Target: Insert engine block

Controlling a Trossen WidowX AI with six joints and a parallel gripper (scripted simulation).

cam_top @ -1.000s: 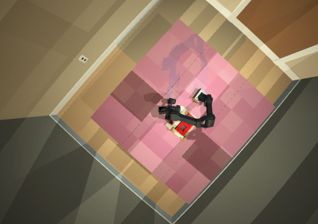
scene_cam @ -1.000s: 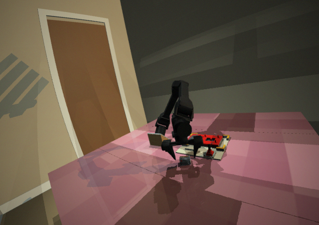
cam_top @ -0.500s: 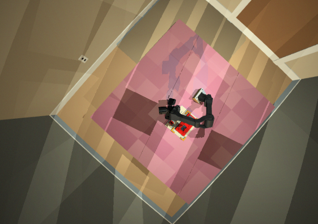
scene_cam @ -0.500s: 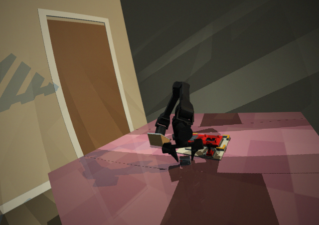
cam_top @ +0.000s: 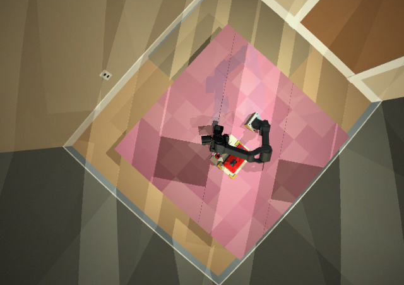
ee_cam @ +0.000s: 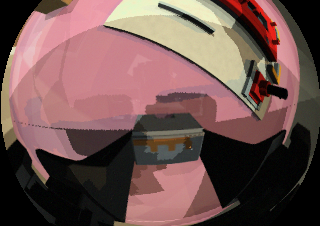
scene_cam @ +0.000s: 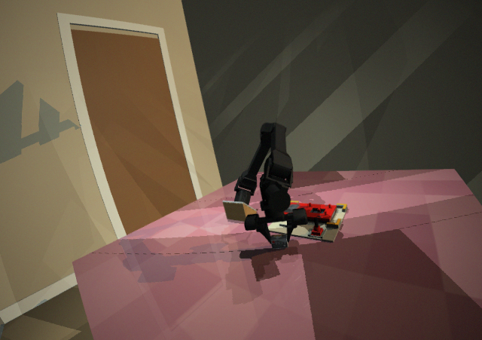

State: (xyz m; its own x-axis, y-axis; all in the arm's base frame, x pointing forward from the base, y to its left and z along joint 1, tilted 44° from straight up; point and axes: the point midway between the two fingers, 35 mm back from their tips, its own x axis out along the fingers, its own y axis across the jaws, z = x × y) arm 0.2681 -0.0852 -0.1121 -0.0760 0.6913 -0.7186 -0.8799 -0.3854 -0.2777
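My gripper tip is now 100 mm to the right of the dark upright peg, 90 mm short of it and 20 mm below it. Also, from my gripper tip: cream base board: 200 mm to the left, 30 mm ahead; then engine block: right at my gripper tip.
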